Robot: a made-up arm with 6 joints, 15 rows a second.
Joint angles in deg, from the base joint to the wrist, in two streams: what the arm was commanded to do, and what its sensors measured. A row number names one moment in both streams.
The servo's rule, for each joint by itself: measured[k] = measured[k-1] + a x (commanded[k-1-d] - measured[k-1]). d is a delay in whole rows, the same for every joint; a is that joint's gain. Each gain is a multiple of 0.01, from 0.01 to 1. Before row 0 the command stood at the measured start. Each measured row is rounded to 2 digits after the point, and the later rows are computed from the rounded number. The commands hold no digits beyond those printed.
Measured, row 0:
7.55, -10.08, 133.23, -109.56, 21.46, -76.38
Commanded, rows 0 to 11:
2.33, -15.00, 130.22, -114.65, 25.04, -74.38
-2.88, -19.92, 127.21, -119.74, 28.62, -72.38
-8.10, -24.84, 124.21, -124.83, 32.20, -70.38
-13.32, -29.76, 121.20, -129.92, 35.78, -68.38
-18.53, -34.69, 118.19, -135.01, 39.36, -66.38
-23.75, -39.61, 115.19, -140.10, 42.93, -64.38
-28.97, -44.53, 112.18, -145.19, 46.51, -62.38
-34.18, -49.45, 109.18, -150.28, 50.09, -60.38
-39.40, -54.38, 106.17, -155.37, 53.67, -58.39
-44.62, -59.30, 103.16, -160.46, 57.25, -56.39
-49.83, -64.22, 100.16, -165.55, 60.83, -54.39
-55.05, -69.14, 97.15, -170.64, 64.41, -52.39
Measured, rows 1 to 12:
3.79, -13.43, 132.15, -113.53, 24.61, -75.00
-1.01, -17.84, 130.37, -118.37, 28.14, -73.19
-6.11, -22.60, 128.15, -123.41, 31.71, -71.25
-11.30, -27.47, 125.65, -128.49, 35.29, -69.27
-16.51, -32.38, 122.96, -133.58, 38.87, -67.28
-21.72, -37.30, 120.16, -138.67, 42.44, -65.28
-26.94, -42.22, 117.29, -143.76, 46.02, -63.28
-32.15, -47.14, 114.37, -148.85, 49.60, -61.28
-37.37, -52.06, 111.42, -153.94, 53.18, -59.29
-42.59, -56.98, 108.45, -159.03, 56.76, -57.29
-47.80, -61.90, 105.47, -164.12, 60.34, -55.29
-53.02, -66.82, 102.47, -169.21, 63.92, -53.29
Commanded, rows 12 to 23:
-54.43, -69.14, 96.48, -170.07, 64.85, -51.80
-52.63, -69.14, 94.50, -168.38, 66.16, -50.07
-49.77, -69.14, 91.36, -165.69, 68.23, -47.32
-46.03, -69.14, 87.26, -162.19, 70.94, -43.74
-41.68, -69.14, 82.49, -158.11, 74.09, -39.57
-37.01, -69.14, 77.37, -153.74, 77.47, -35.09
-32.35, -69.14, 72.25, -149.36, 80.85, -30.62
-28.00, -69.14, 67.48, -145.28, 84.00, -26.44
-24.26, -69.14, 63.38, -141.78, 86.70, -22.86
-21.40, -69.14, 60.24, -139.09, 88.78, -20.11
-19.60, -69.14, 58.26, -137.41, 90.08, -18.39
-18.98, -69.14, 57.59, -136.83, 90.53, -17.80
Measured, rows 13 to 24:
-54.04, -68.40, 100.31, -169.88, 64.74, -52.26
-53.02, -68.90, 98.22, -168.71, 65.99, -50.75
-50.68, -69.06, 95.75, -166.35, 67.96, -48.38
-47.33, -69.11, 92.69, -163.11, 70.58, -45.18
-43.26, -69.13, 89.02, -159.21, 73.67, -41.31
-38.76, -69.14, 84.83, -154.94, 77.01, -37.02
-34.14, -69.14, 80.30, -150.59, 80.39, -32.60
-29.72, -69.14, 75.68, -146.45, 83.57, -28.35
-25.79, -69.14, 71.25, -142.81, 86.32, -24.56
-22.63, -69.14, 67.29, -139.91, 88.48, -21.49
-20.45, -69.14, 64.04, -137.96, 89.89, -19.35
-19.39, -69.14, 61.72, -137.08, 90.45, -18.28

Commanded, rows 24 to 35:
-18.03, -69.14, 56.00, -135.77, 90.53, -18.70
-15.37, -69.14, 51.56, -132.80, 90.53, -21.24
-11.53, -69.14, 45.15, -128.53, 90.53, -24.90
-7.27, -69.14, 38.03, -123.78, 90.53, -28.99
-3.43, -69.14, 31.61, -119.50, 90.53, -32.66
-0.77, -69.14, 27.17, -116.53, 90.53, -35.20
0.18, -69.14, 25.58, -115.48, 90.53, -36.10
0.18, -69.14, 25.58, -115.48, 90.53, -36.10
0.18, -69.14, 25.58, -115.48, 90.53, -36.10
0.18, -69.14, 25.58, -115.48, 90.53, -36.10
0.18, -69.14, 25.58, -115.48, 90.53, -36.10
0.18, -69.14, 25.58, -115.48, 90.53, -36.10
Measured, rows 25 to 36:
-18.41, -69.14, 59.66, -136.06, 90.52, -18.57
-16.22, -69.14, 56.74, -133.52, 90.53, -20.41
-12.84, -69.14, 52.57, -129.63, 90.53, -23.51
-8.83, -69.14, 47.34, -125.07, 90.53, -27.29
-4.94, -69.14, 41.68, -120.73, 90.53, -31.00
-1.94, -69.14, 36.46, -117.45, 90.53, -33.90
-0.41, -69.14, 32.54, -115.91, 90.53, -35.42
0.01, -69.14, 30.03, -115.57, 90.53, -35.89
0.13, -69.14, 28.43, -115.50, 90.53, -36.03
0.17, -69.14, 27.40, -115.48, 90.53, -36.08
0.18, -69.14, 26.74, -115.48, 90.53, -36.09
0.18, -69.14, 26.32, -115.48, 90.53, -36.10

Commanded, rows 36 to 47:
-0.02, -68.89, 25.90, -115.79, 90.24, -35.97
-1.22, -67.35, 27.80, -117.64, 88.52, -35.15
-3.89, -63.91, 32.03, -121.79, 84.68, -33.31
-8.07, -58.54, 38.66, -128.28, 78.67, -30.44
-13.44, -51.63, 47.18, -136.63, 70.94, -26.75
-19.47, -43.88, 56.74, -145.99, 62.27, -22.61
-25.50, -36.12, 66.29, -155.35, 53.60, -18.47
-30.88, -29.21, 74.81, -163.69, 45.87, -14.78
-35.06, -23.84, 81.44, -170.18, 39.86, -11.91
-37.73, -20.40, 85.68, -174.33, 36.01, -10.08
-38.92, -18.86, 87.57, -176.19, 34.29, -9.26
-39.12, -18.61, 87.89, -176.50, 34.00, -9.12
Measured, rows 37 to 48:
0.04, -68.97, 26.17, -115.72, 90.27, -36.01
-0.87, -67.87, 26.76, -117.22, 88.73, -35.42
-3.04, -65.18, 28.66, -120.78, 85.17, -33.96
-6.66, -60.66, 32.26, -126.63, 79.45, -31.53
-11.54, -54.52, 37.63, -134.43, 71.96, -28.23
-17.25, -47.28, 44.51, -143.45, 63.43, -24.35
-23.19, -39.69, 52.35, -152.73, 54.78, -20.29
-28.73, -32.56, 60.44, -161.28, 46.94, -16.49
-33.29, -26.63, 68.00, -168.22, 40.71, -13.33
-36.49, -22.39, 74.36, -172.99, 36.57, -11.09
-38.24, -19.99, 79.12, -175.49, 34.56, -9.83
-38.87, -19.05, 82.28, -176.28, 34.07, -9.34

